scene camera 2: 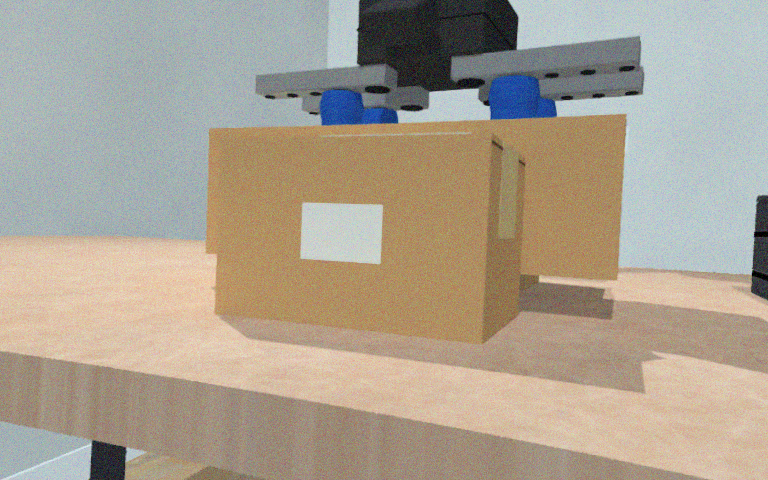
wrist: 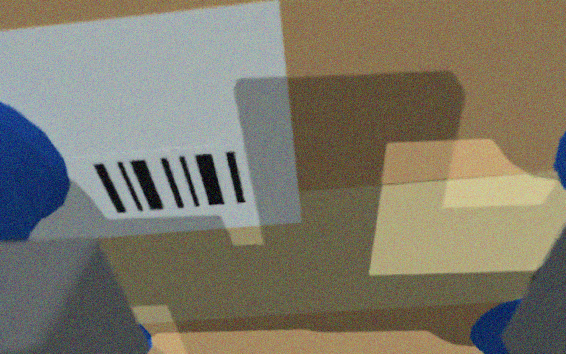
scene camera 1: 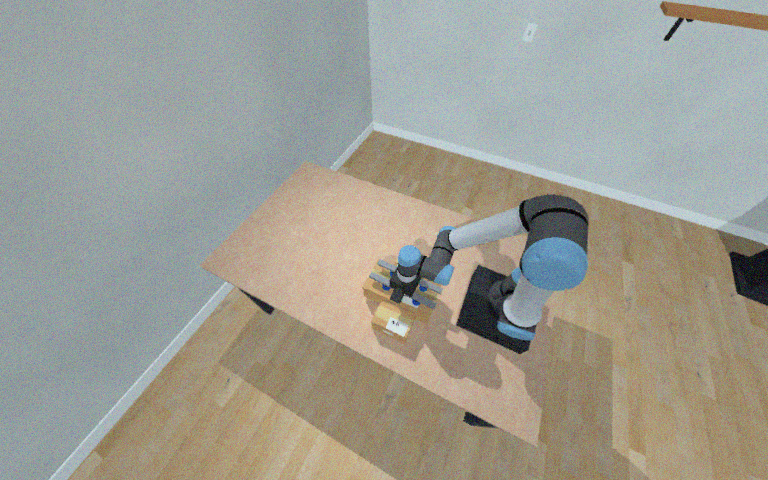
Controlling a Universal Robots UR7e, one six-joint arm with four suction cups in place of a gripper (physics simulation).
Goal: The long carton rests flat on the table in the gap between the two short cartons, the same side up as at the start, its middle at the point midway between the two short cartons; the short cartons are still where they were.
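Frame: origin at the arm's base, x left, y back, z up, level; metres.
Seen in the pictures: end effector, tool point: (wrist: 306,226).
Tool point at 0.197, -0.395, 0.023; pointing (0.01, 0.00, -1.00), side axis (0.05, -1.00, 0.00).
A point is followed by its place in that frame, as x, y, z.
The gripper (scene camera 1: 404,287) @(0.197, -0.395, 0.023) (scene camera 2: 444,113) (wrist: 300,250) @(0.197, -0.395, 0.023) has its blue suction cups on top of the long carton (scene camera 1: 373,293) @(0.285, -0.498, 0.020) (scene camera 2: 572,215) @(0.260, -0.273, -0.025) (wrist: 400,40) @(0.254, -0.408, 0.036) and holds it level. In scene camera 2 its underside is a little above the table, with a shadow below. The near short carton (scene camera 1: 386,323) @(0.363, -0.387, 0.009) (scene camera 2: 430,260) @(0.374, -0.318, -0.052) stands flat in front of it, hiding much of its front face. A sliver of the far short carton (scene camera 2: 530,280) @(0.070, -0.344, -0.084) shows beneath the long carton; the rest is hidden. Whether the long carton is midway between them cannot be told. Its white label (wrist: 150,90) @(0.245, -0.362, 0.036) faces up.
The pinkish wooden table (scene camera 1: 305,226) @(0.108, -1.073, -0.090) (scene camera 2: 141,339) @(0.459, -0.417, -0.090) has its front edge close to the near short carton. The arm's black base plate (scene camera 1: 472,308) @(0.118, -0.110, -0.002) is at the right in scene camera 1. A wooden shelf (scene camera 1: 719,15) hangs on the back wall.
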